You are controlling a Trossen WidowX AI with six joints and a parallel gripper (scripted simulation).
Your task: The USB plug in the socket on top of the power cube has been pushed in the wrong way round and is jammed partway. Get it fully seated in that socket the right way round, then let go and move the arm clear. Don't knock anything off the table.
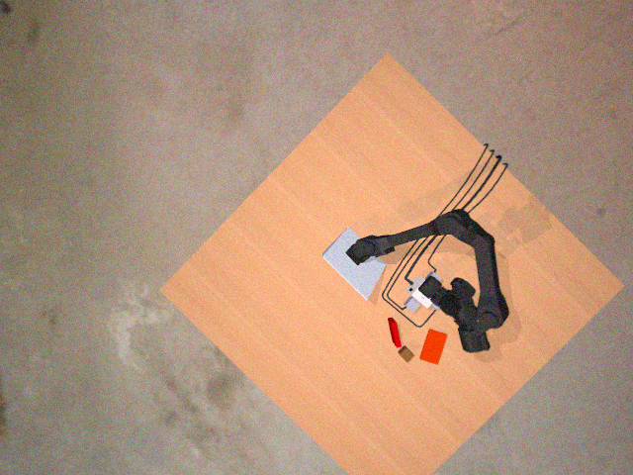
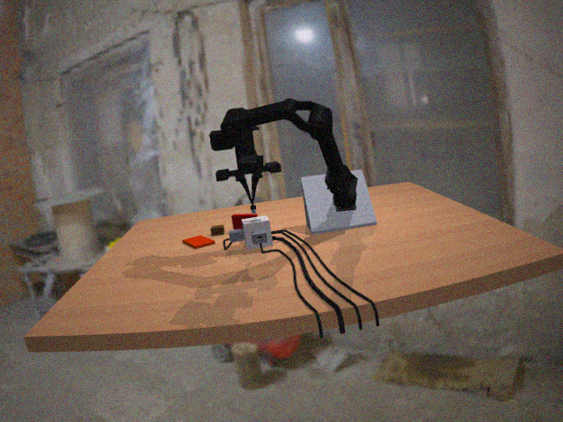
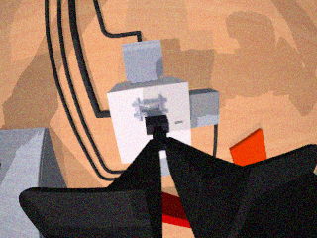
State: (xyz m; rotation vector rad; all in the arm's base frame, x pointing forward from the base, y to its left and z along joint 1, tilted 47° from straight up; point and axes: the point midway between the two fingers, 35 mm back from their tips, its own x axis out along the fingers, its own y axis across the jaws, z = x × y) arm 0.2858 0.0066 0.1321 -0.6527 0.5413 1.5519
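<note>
My gripper tip is 2 cm above the dark USB plug. The rest, counted from my gripper tip: small brown cube (15 cm ahead, 22 cm to the right, 12 cm below); then flat orange plate (20 cm ahead, 12 cm to the right, 13 cm below); then red block (4 cm ahead, 20 cm to the right, 11 cm below).
</note>
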